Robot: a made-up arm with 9 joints.
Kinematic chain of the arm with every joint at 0, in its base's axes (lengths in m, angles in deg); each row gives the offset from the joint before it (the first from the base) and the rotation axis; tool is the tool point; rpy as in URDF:
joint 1: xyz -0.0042 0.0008 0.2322 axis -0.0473 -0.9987 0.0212
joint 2: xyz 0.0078 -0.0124 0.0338 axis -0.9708 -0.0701 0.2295
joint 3: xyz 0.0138 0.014 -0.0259 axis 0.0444 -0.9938 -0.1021
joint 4: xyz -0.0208 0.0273 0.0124 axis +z
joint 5: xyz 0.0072 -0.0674 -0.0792 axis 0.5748 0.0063 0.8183
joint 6: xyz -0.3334 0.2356 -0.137 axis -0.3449 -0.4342 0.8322
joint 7: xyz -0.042 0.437 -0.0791 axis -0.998 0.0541 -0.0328
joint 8: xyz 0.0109 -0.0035 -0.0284 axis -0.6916 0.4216 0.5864
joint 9: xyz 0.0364 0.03 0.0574 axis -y
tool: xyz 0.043 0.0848 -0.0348 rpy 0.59 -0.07 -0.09
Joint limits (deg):
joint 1: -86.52..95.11
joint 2: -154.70..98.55
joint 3: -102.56..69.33
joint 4: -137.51..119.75
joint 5: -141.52..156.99
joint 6: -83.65..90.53
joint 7: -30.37..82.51
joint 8: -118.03..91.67
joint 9: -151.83..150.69
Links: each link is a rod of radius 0.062 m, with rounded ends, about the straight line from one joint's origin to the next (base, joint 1, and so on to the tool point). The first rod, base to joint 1, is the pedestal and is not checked.
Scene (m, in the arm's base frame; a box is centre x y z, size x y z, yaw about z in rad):
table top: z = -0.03
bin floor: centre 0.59 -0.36 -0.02 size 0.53 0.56 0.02 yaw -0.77
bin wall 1: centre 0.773 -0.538 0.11 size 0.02 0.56 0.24 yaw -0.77
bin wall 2: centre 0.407 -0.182 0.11 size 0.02 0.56 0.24 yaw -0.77
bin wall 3: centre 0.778 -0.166 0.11 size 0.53 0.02 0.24 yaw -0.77
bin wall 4: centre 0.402 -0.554 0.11 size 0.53 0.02 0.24 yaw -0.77
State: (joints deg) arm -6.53 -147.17 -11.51 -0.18 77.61 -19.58 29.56 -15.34 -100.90
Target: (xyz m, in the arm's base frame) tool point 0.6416 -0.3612 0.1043
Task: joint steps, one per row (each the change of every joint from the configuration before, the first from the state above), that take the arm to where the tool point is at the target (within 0.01 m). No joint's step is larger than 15 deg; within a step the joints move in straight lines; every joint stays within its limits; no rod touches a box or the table.
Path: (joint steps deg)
1: -10.73 3.24 0.99 -13.43 -14.42 -4.81 0.08 -0.14 0.50
2: -10.74 3.24 0.99 -13.42 -14.42 -4.80 0.08 -0.13 0.51
3: -10.73 3.24 0.99 -13.43 -14.42 -4.81 0.09 -0.14 0.50
4: -10.74 3.25 0.99 -13.42 -14.41 -4.81 0.08 -0.13 0.50

